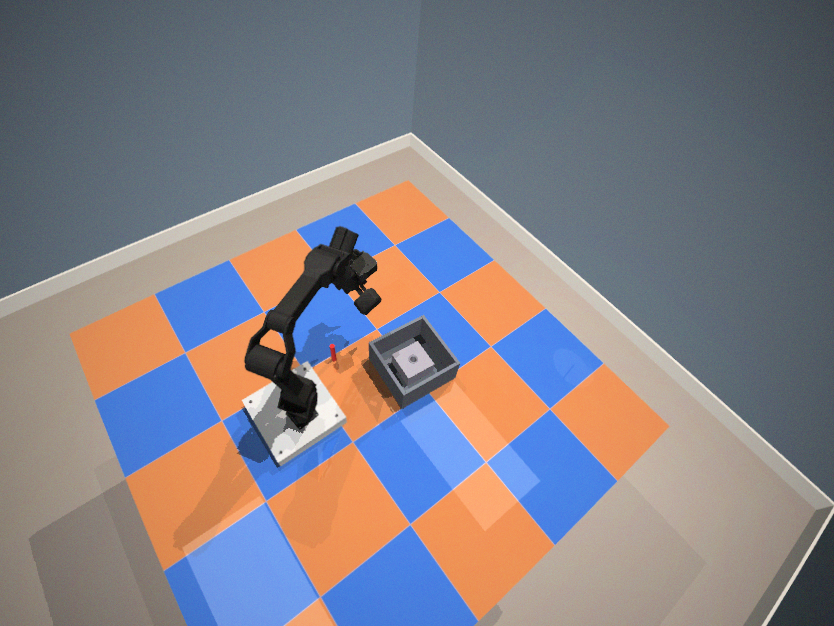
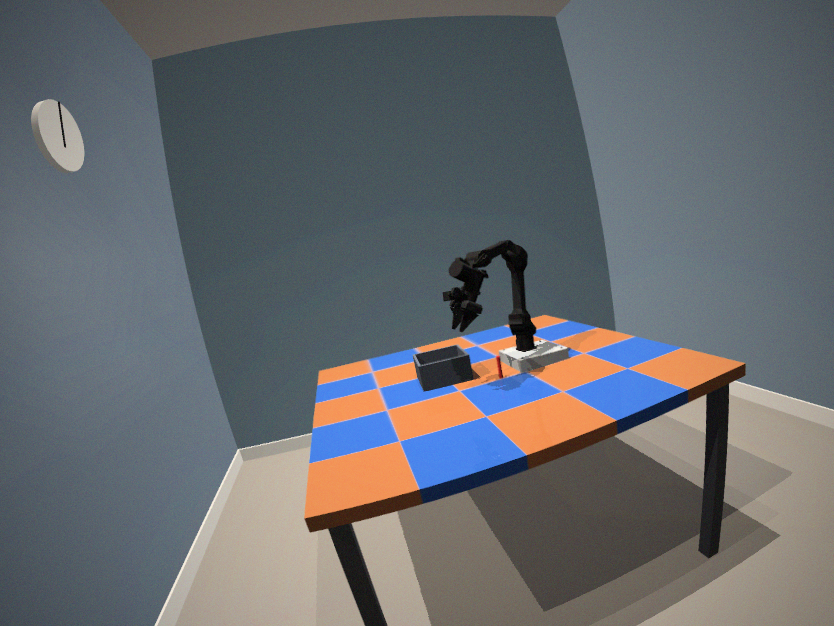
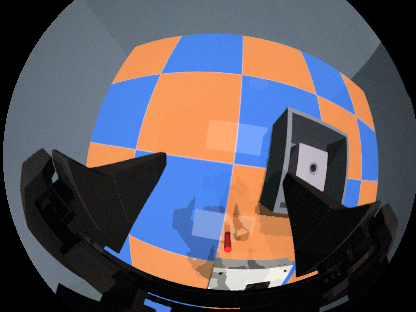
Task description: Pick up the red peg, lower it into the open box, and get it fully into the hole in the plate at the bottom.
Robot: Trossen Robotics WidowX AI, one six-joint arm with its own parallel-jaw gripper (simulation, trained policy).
Scene:
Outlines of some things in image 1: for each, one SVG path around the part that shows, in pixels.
The gripper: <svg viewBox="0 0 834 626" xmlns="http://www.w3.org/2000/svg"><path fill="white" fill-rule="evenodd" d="M354 249L346 264L349 269L347 280L340 285L334 286L337 290L342 289L345 294L356 290L359 297L354 301L354 305L361 314L367 315L382 300L373 288L366 289L364 286L368 282L366 279L377 271L377 261L363 250L360 252Z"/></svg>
A grey box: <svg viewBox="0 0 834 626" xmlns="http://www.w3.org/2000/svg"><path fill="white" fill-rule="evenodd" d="M424 315L368 342L369 360L401 409L455 379L460 366L459 360ZM418 341L435 365L432 373L407 386L392 364L392 354Z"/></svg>

